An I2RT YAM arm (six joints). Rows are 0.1 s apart.
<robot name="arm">
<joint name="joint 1" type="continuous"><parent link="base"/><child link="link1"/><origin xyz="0.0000 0.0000 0.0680"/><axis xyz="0 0 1"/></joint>
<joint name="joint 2" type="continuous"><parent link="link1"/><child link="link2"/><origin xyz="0.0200 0.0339 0.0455" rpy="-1.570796 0.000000 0.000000"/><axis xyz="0 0 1"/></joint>
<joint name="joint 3" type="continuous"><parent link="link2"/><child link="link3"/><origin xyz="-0.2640 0.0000 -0.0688" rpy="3.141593 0.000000 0.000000"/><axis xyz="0 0 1"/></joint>
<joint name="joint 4" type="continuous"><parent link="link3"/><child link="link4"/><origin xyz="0.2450 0.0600 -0.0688"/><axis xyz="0 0 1"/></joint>
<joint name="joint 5" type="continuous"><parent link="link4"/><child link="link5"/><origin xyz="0.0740 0.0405 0.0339" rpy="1.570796 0.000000 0.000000"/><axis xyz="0 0 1"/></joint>
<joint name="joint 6" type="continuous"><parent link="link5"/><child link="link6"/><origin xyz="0.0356 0.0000 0.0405" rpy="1.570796 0.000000 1.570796"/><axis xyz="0 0 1"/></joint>
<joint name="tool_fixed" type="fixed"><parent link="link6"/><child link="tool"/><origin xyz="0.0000 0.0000 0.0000" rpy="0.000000 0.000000 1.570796"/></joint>
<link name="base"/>
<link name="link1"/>
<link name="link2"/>
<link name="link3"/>
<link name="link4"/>
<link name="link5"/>
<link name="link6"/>
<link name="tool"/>
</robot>
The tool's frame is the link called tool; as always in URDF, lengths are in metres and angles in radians. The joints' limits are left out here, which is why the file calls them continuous.
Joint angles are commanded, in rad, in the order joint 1, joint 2, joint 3, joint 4, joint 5, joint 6. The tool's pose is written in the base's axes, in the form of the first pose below.
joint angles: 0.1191 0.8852 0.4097 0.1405 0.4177 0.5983
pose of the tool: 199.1 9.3 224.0; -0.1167 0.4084 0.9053; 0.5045 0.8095 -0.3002; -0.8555 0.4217 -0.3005
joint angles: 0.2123 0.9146 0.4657 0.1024 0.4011 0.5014
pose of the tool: 204.4 29.8 234.1; -0.2118 0.3043 0.9287; 0.4070 0.8914 -0.1992; -0.8885 0.3358 -0.3127
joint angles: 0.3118 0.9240 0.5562 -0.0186 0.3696 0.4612
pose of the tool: 204.2 52.3 251.7; -0.3068 0.1887 0.9329; 0.3371 0.9382 -0.0789; -0.8901 0.2903 -0.3514
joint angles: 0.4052 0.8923 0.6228 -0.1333 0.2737 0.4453
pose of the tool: 193.2 72.4 269.2; -0.3902 0.0189 0.9206; 0.2839 0.9536 0.1007; -0.8759 0.3006 -0.3774
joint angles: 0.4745 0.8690 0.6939 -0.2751 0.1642 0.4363
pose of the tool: 180.1 86.0 284.0; -0.4860 -0.1263 0.8648; 0.2191 0.9403 0.2604; -0.8461 0.3160 -0.4293
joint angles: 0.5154 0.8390 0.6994 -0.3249 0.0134 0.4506
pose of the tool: 167.8 94.5 286.1; -0.5610 -0.2645 0.7844; 0.1827 0.8847 0.4290; -0.8074 0.3840 -0.4479
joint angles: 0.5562 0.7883 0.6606 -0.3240 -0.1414 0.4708
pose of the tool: 152.6 100.8 281.3; -0.6163 -0.3936 0.6821; 0.1456 0.7942 0.5900; -0.7739 0.4629 -0.4321
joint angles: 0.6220 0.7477 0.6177 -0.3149 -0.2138 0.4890
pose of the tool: 138.1 108.3 273.9; -0.6494 -0.4758 0.5933; 0.0993 0.7204 0.6864; -0.7540 0.5046 -0.4206
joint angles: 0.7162 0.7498 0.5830 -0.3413 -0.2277 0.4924
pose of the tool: 125.5 119.8 259.0; -0.6961 -0.5212 0.4938; 0.0047 0.6844 0.7291; -0.7180 0.5098 -0.4740
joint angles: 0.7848 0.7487 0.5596 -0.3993 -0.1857 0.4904
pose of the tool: 115.0 124.2 245.6; -0.7247 -0.5236 0.4479; -0.0696 0.7024 0.7084; -0.6855 0.4822 -0.5455
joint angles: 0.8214 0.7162 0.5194 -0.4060 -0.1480 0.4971
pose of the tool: 107.1 122.8 235.8; -0.7242 -0.5250 0.4470; -0.0859 0.7120 0.6969; -0.6842 0.4663 -0.5608
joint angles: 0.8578 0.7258 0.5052 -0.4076 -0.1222 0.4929
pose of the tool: 103.5 126.3 229.4; -0.7244 -0.5363 0.4331; -0.1197 0.7166 0.6872; -0.6789 0.4460 -0.5833
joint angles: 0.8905 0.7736 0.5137 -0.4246 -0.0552 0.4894
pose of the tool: 104.3 132.0 223.7; -0.7286 -0.5219 0.4437; -0.1542 0.7561 0.6361; -0.6674 0.3950 -0.6313
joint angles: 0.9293 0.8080 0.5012 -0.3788 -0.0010 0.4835
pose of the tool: 104.2 139.5 218.2; -0.7081 -0.5336 0.4624; -0.1712 0.7651 0.6208; -0.6850 0.3604 -0.6331
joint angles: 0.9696 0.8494 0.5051 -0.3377 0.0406 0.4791
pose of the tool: 103.9 148.9 216.4; -0.6880 -0.5510 0.4722; -0.1888 0.7642 0.6167; -0.7007 0.3352 -0.6298
